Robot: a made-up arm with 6 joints.
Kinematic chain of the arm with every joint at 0, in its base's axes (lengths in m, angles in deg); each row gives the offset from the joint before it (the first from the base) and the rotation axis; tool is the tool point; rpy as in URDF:
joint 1: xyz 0 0 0.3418 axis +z
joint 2: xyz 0 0 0 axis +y
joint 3: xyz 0.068 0 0.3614 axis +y
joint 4: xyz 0.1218 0 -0.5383 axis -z
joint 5: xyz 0 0 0 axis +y
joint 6: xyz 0.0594 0 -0.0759 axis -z
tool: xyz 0 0 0 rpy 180 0 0
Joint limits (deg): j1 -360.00..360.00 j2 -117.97..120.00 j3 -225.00..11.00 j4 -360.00..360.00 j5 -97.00..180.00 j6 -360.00..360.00
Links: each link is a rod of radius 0.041 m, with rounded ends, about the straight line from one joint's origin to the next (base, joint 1, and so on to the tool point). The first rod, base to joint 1, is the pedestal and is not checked.
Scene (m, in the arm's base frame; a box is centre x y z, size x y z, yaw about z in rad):
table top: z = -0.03
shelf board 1: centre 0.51 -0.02 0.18 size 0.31 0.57 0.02 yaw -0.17
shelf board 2: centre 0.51 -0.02 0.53 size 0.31 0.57 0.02 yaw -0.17
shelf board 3: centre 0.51 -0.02 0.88 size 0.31 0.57 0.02 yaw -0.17
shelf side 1: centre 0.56 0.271 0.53 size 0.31 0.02 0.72 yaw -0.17
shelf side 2: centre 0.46 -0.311 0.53 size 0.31 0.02 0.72 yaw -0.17
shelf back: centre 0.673 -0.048 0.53 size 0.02 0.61 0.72 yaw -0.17
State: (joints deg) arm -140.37 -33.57 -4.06 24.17 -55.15 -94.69
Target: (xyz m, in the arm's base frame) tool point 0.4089 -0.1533 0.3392
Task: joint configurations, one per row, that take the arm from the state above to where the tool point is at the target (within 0.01 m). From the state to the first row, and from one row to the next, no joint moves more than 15 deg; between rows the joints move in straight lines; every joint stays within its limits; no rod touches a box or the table.
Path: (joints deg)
1: -126.73 -34.28 -2.18 21.38 -60.06 -94.69
2: -113.08 -35.00 -0.29 18.58 -64.97 -94.69
3: -99.44 -35.71 1.59 15.79 -69.88 -94.69
4: -85.80 -36.42 3.47 13.00 -74.78 -94.69
5: -72.16 -37.13 5.35 10.21 -79.69 -94.69
6: -58.51 -37.85 7.23 7.41 -84.60 -94.69
7: -44.87 -38.56 9.12 4.62 -89.51 -94.69
8: -31.23 -39.27 11.00 1.83 -94.42 -94.69
9: -28.67 -32.89 4.38 0.88 -82.73 -94.69
10: -26.11 -26.50 -2.24 -0.07 -71.03 -94.69
11: -23.55 -20.12 -8.86 -1.02 -59.34 -94.69
12: -20.99 -13.73 -15.48 -1.97 -47.65 -94.69

